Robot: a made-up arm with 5 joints.
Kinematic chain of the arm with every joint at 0, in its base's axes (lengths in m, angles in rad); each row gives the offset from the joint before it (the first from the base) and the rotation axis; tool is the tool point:
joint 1: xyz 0 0 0.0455 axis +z
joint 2: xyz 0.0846 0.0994 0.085 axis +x
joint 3: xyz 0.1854 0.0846 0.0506 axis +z
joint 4: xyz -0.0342 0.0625 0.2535 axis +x
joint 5: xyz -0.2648 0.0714 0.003 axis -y
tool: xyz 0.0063 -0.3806 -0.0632
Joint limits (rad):
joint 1: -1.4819..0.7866
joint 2: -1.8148..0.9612
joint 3: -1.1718..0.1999
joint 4: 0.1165..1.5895
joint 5: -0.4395..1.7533
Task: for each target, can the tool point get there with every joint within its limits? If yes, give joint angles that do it. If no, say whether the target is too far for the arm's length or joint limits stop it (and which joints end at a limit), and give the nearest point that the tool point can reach.
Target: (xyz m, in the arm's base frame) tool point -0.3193 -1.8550 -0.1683
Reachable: no: too far | nearest point 0.0266 -0.2762 -0.2442 | short by 1.618 m
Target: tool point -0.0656 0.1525 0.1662
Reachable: yes | joints 0.5642 0.4286 -0.0482 1.2050 0.9768
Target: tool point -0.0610 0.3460 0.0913
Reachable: yes | joints 0.4125 -0.1450 -0.6262 1.3333 0.8960
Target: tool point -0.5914 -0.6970 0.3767
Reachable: no: joint limits stop it (at a limit: joint 3, joint 4, joint 5) | nearest point -0.1670 -0.1968 0.2183 | short by 0.675 m
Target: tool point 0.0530 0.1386 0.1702
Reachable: yes | joints -0.3898 -1.3018 -0.0783 0.7447 0.4812
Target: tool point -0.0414 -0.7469 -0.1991
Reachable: no: joint limits stop it (at a limit: joint 1, joint 2, joint 3, joint 4) | nearest point 0.0275 -0.2761 -0.2406 | short by 0.478 m
